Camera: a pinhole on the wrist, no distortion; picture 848 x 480 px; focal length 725.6 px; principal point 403.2 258.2 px. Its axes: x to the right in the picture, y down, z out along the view. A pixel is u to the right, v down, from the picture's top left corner.
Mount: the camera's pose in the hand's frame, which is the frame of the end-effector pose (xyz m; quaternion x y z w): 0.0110 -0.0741 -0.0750 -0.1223 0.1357 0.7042 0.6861
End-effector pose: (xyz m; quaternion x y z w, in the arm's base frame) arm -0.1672 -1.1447 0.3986 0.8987 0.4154 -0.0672 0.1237
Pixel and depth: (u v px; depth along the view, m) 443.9 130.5 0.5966
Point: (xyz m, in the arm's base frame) 0.0365 -1.2930 -0.0489
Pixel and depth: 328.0 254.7 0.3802
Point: -0.1405 -1.2284 0.1163
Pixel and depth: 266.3 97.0 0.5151
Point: -0.0704 -1.1818 -0.0484
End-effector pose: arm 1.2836 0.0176 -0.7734 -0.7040 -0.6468 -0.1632 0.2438
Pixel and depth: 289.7 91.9 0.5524
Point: 1.3056 0.3981 -1.0869
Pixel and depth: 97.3 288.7 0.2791
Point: 1.1817 0.1531 -0.9474
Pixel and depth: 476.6 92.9 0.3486
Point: 1.3586 0.2228 -0.9286
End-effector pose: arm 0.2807 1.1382 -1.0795 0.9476 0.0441 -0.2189 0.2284
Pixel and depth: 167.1 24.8 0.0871
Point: 0.2988 1.1916 -1.1384
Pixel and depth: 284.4 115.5 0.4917
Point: 0.2292 0.9245 -1.4465
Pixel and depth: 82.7 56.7 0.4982
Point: 0.2253 1.0120 -1.5630
